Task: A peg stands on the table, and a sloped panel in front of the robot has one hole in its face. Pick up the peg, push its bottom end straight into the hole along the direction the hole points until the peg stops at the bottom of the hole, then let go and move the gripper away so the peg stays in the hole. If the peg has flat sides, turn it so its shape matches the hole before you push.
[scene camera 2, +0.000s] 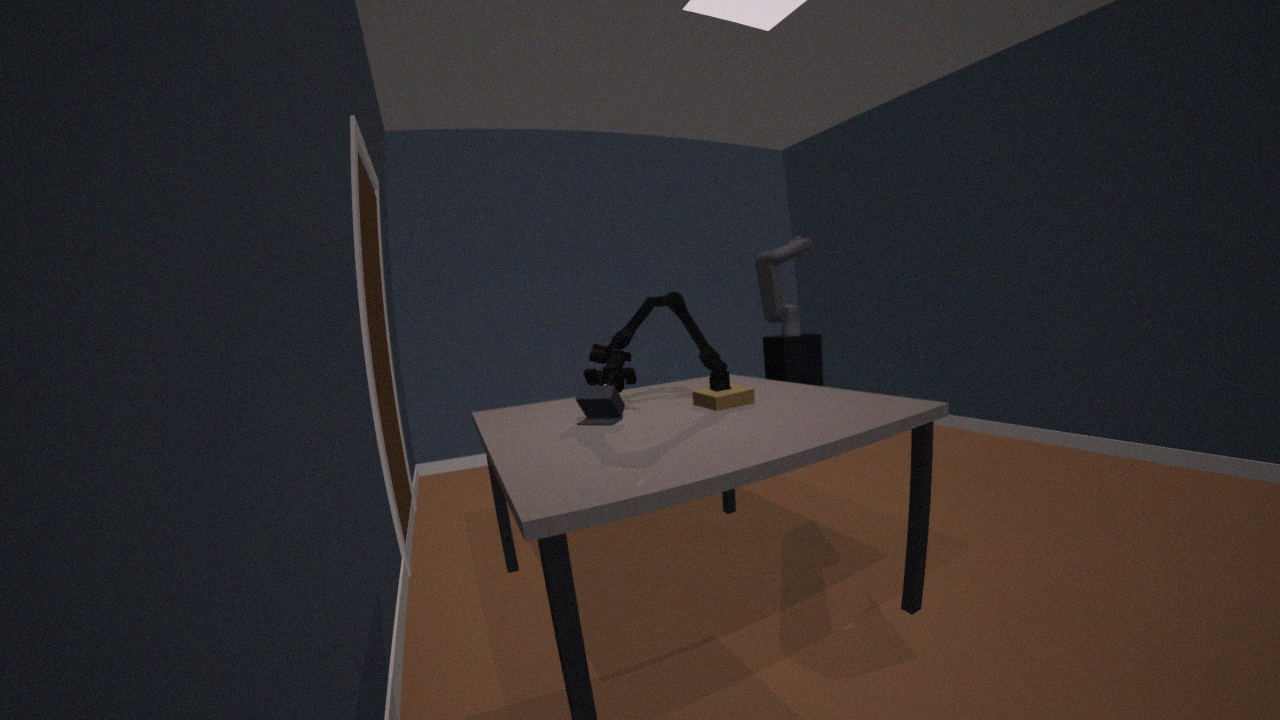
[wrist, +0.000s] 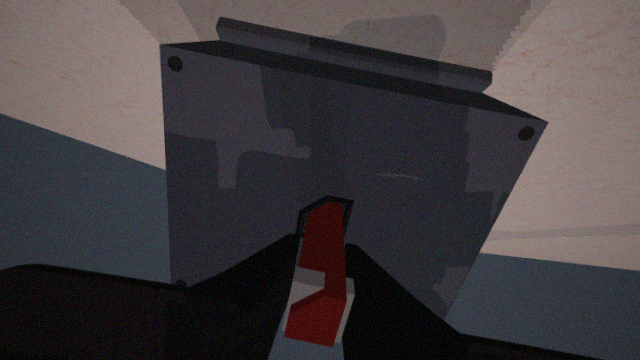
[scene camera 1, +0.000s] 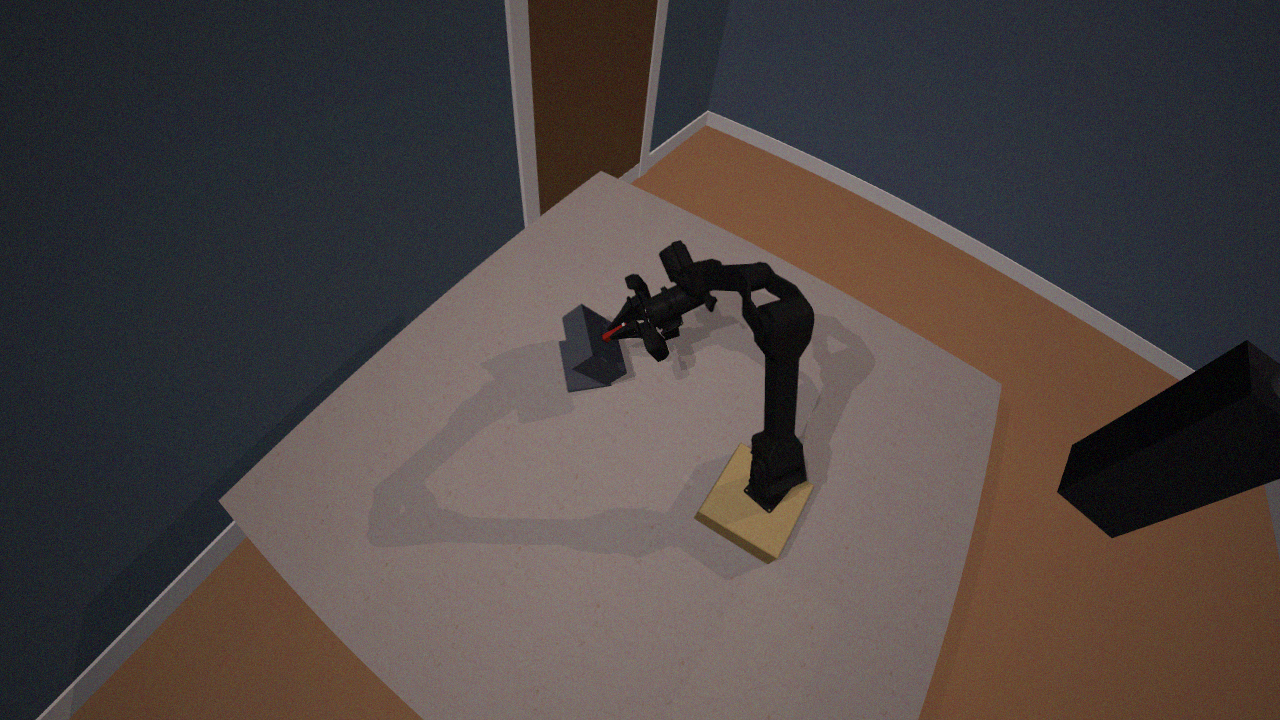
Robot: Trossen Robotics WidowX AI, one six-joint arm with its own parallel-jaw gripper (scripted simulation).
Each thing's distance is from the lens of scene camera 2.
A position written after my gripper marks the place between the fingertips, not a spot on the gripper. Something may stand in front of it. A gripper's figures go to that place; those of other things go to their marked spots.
my gripper (scene camera 2: 603,391): 1.66 m
dark grey sloped panel (scene camera 2: 595,401): 1.59 m
